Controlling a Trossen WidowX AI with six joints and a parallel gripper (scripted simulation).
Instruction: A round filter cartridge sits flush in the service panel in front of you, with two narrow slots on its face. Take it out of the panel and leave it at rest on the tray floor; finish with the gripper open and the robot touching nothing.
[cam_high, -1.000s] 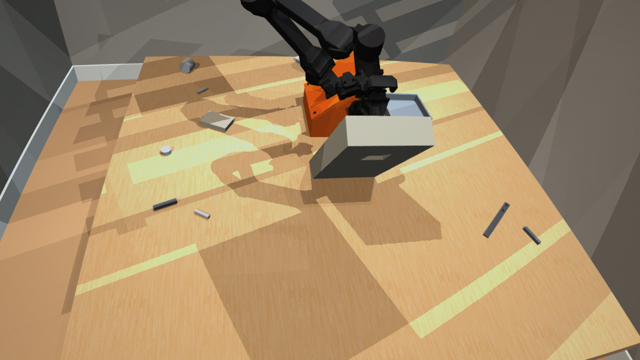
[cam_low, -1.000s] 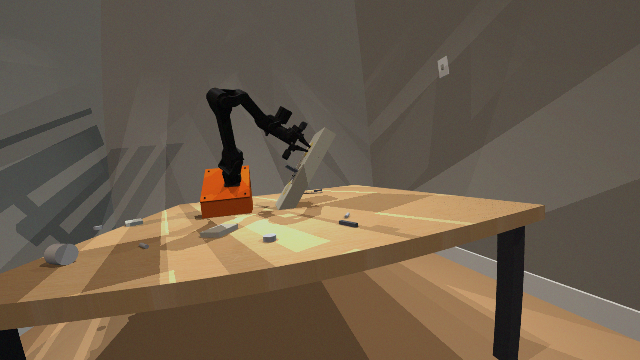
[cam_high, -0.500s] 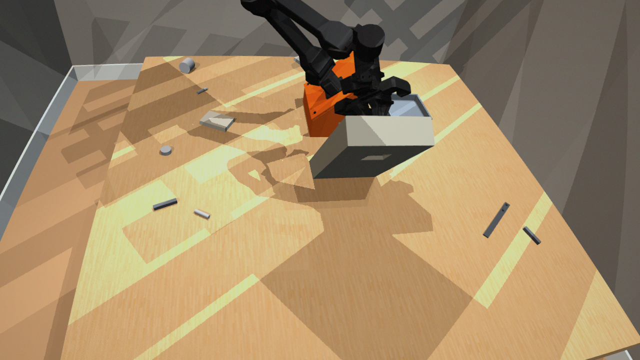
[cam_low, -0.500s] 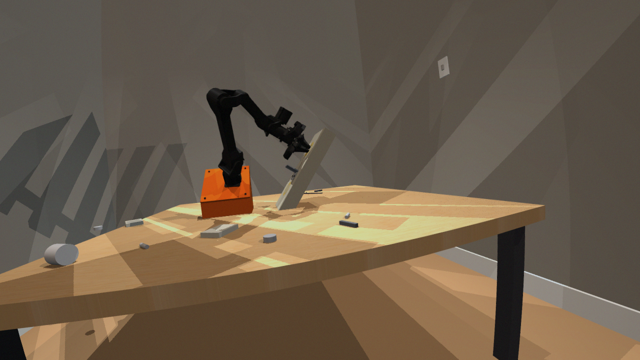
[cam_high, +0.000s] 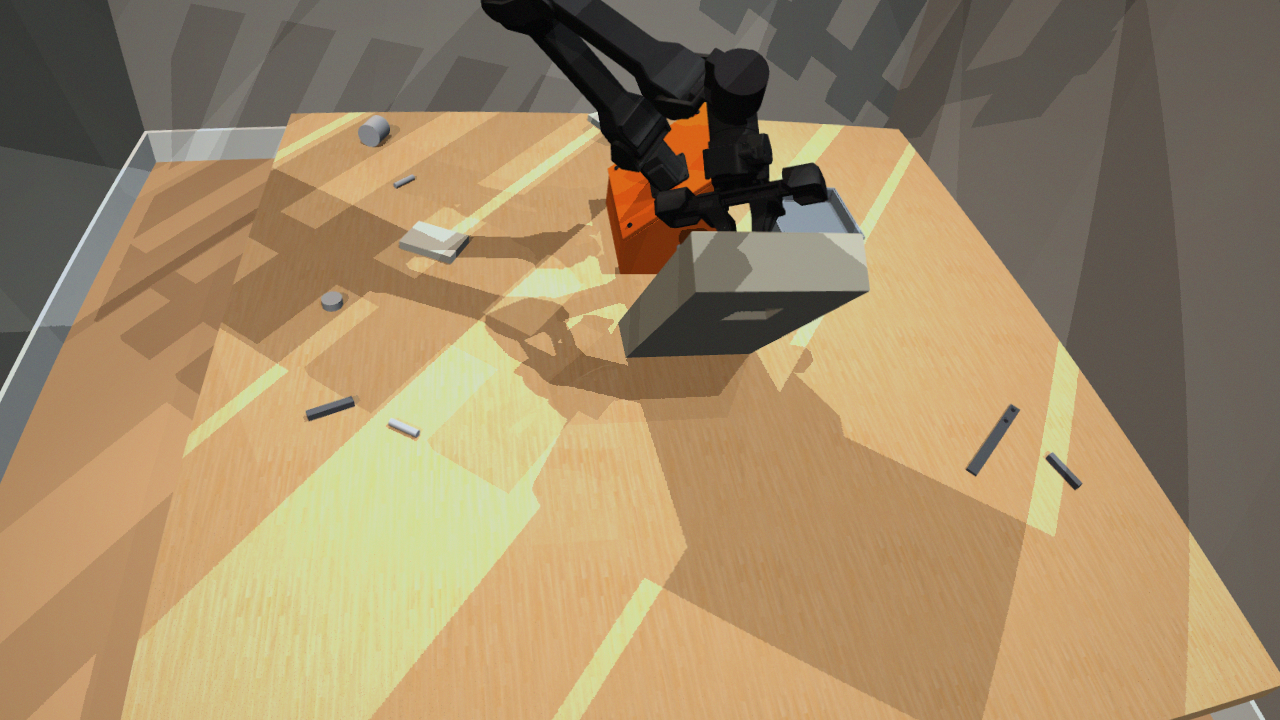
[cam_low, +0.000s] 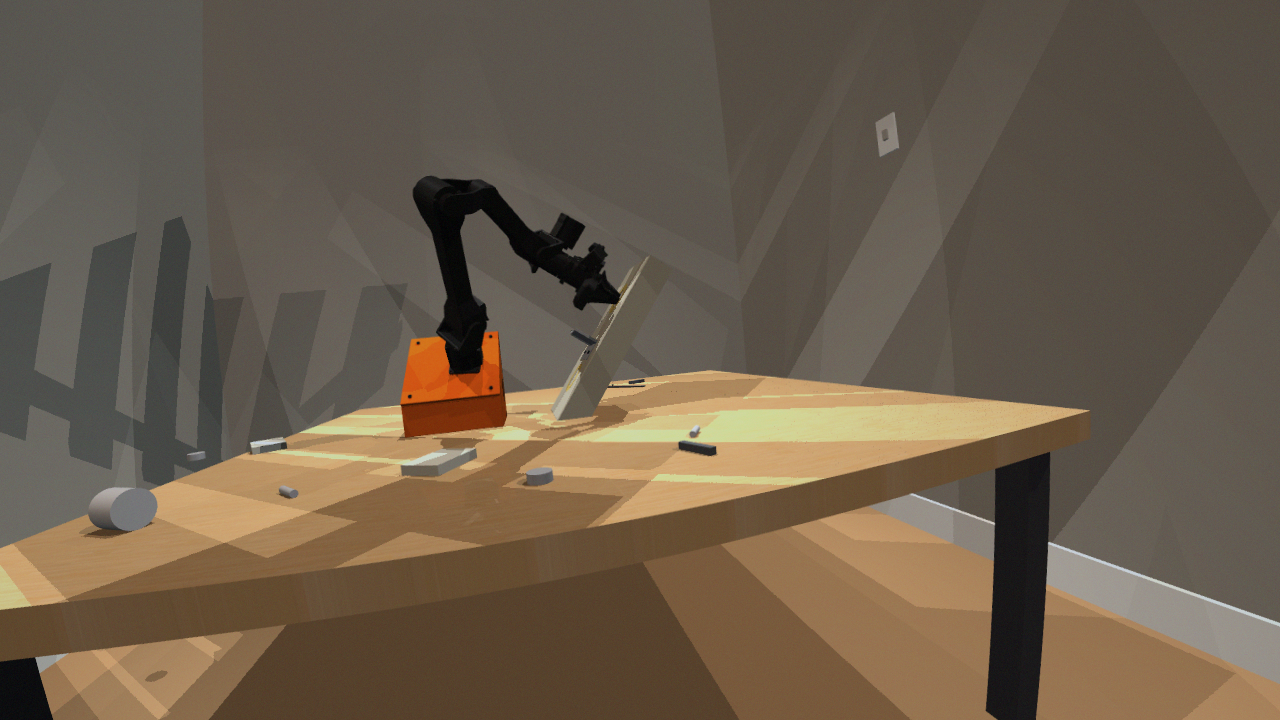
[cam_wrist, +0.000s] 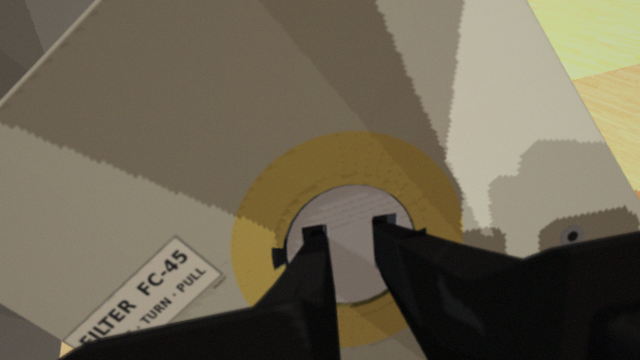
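The round filter cartridge lies 1 cm below my gripper tip and 1 cm ahead of it. Round my gripper tip: beige service panel 8 cm below, 4 cm behind; then grey tray 45 cm behind, 25 cm to the left, 23 cm below.
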